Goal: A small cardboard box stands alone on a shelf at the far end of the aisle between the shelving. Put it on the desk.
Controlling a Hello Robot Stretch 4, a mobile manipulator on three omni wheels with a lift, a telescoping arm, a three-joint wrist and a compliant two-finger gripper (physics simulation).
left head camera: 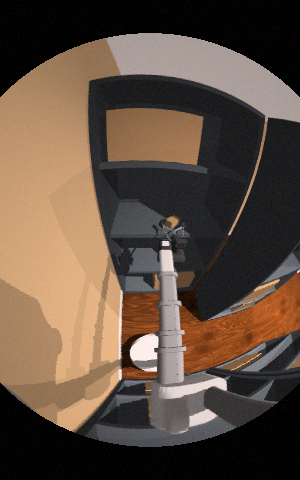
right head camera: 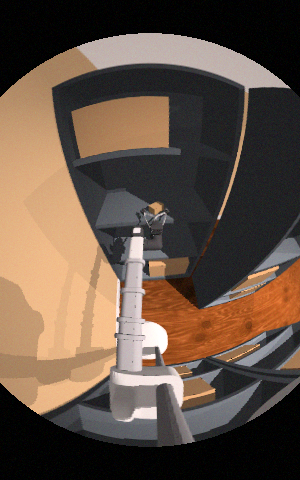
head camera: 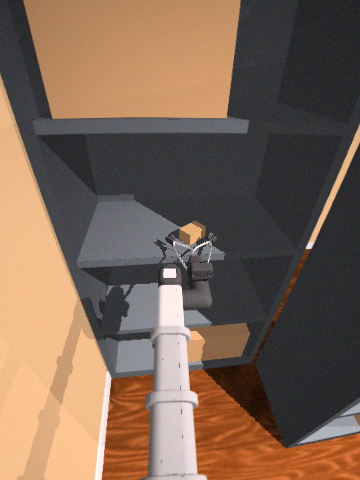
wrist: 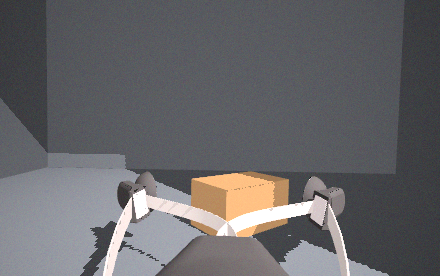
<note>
In view: my gripper [wrist: 229, 190], a small cardboard box [wrist: 228, 196] and a big box [head camera: 223, 341].
</note>
